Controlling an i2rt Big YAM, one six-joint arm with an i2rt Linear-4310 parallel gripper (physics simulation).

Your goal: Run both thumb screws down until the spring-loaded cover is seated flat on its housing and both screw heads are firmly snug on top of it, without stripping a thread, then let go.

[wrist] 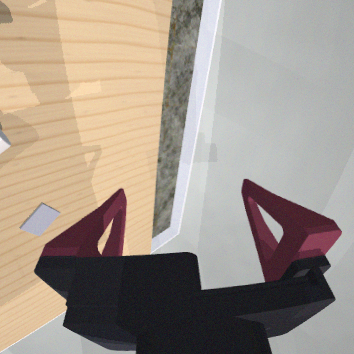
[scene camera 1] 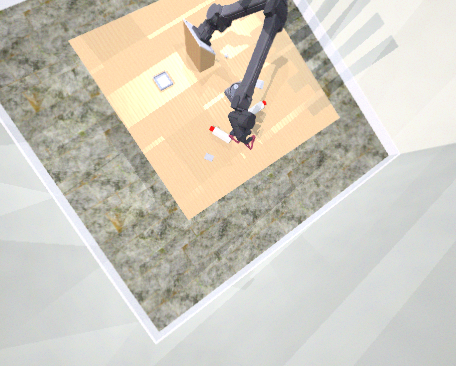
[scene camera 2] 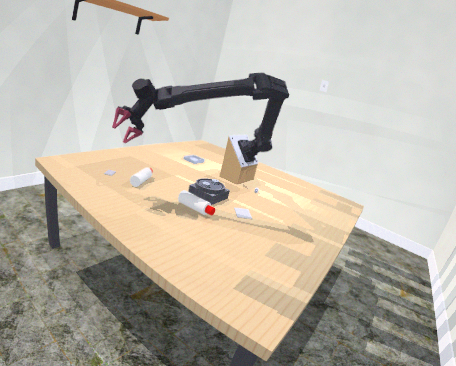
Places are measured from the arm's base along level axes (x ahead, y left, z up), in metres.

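Pixels of known places: gripper, between the fingertips: [wrist: 183, 189] [scene camera 1: 245, 146] [scene camera 2: 118, 135]; arm's base, origin of its link: [scene camera 1: 201, 37] [scene camera 2: 245, 151].
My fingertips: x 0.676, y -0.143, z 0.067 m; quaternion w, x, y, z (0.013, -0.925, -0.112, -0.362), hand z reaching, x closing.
Note:
Ahead of a thing's pixels: the offset from my fingertips to its top centre.
A dark squarish block with a round top [scene camera 1: 231, 91] [scene camera 2: 209, 190] sits on the table and looks like the housing with its cover. The arm partly hides it in scene camera 1. The two thumb screws are too small to make out, and I cannot tell how high the cover stands. My gripper [scene camera 1: 242, 142] [scene camera 2: 120, 134] [wrist: 183, 189] is open and empty. It hangs high above the table, well off to one side of the block, with its fingers spread wide. The housing does not show in the wrist view.
A white bottle with a red cap {dx -0.195, dy +0.276, dz -0.172 m} [scene camera 1: 257, 108] [scene camera 2: 196, 203] lies close beside the block. Another bottle {dx -0.166, dy -0.028, dz -0.172 m} [scene camera 1: 221, 134] [scene camera 2: 141, 177] lies farther off. A grey chip {dx -0.079, dy -0.166, dz -0.219 m} [scene camera 1: 209, 157] [scene camera 2: 110, 173] [wrist: 40, 219], a white pad {dx -0.345, dy +0.394, dz -0.219 m} [scene camera 2: 243, 213] and a grey tray {dx -0.639, dy -0.159, dz -0.202 m} [scene camera 1: 163, 77] lie apart. The arm's wooden mount [scene camera 2: 235, 167] stands behind.

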